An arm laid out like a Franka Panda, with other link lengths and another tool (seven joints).
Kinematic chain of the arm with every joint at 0, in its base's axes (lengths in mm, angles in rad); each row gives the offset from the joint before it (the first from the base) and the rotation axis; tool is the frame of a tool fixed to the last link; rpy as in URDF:
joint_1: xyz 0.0 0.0 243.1 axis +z
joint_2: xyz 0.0 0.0 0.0 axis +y
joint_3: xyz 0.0 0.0 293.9 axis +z
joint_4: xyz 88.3 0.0 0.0 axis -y
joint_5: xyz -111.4 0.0 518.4 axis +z
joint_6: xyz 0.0 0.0 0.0 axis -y
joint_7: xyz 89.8 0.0 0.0 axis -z
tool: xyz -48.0 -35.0 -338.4 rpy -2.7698 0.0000 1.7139
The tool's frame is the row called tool.
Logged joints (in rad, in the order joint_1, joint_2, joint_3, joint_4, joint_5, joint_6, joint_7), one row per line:
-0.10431 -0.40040 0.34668 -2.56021 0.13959 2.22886 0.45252
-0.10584 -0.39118 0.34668 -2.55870 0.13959 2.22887 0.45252
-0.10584 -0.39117 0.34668 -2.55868 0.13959 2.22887 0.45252
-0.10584 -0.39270 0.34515 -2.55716 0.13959 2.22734 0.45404
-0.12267 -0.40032 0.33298 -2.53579 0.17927 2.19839 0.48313
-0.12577 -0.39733 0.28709 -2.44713 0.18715 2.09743 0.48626
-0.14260 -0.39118 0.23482 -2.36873 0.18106 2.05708 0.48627
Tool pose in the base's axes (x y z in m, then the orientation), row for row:
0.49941 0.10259 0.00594 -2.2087 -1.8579 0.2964
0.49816 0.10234 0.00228 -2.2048 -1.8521 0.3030
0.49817 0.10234 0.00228 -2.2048 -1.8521 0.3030
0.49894 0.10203 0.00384 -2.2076 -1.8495 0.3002
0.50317 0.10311 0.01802 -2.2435 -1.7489 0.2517
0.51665 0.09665 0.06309 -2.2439 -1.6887 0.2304
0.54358 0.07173 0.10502 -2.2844 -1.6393 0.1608
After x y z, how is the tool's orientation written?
As a rotation vector, in radians.
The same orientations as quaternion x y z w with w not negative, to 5 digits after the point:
-0.75577 -0.63574 0.10142 0.11982
-0.75573 -0.63483 0.10386 0.12280
-0.75573 -0.63483 0.10386 0.12280
-0.75665 -0.63391 0.10289 0.12271
-0.77760 -0.60617 0.08724 0.14244
-0.78592 -0.59146 0.08070 0.16120
-0.80043 -0.57439 0.05634 0.16192

